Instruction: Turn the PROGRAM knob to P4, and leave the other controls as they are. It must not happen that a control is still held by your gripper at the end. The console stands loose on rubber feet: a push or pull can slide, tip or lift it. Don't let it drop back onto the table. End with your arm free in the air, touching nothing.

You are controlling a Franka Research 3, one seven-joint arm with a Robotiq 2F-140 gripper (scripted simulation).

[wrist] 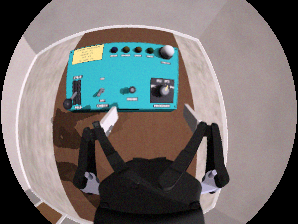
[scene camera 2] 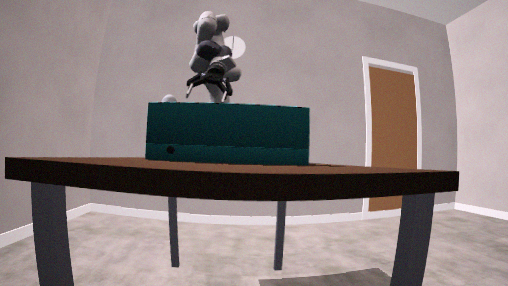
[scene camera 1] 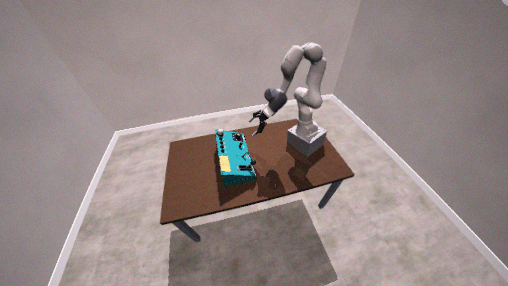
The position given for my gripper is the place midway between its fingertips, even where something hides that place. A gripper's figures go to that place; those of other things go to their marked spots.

My gripper (wrist: 150,111) is 0.19 m from the lens. A teal console (wrist: 151,74): 0.38 m from the lens.
